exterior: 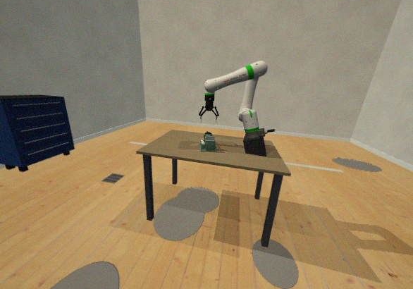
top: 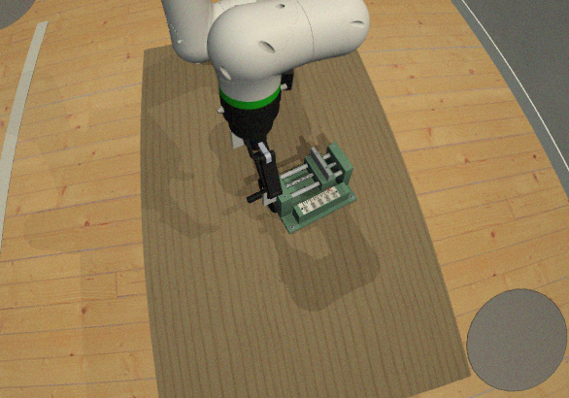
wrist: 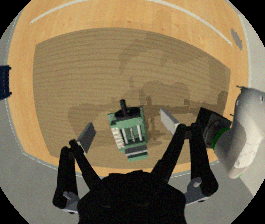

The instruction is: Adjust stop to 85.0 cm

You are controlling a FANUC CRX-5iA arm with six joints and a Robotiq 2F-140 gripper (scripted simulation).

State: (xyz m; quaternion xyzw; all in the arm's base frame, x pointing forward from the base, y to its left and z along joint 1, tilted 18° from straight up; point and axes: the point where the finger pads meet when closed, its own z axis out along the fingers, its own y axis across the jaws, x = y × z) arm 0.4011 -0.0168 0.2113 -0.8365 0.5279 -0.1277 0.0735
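Now: hand 160 mm to the right of the stop block, 130 mm above it and 70 mm past it.
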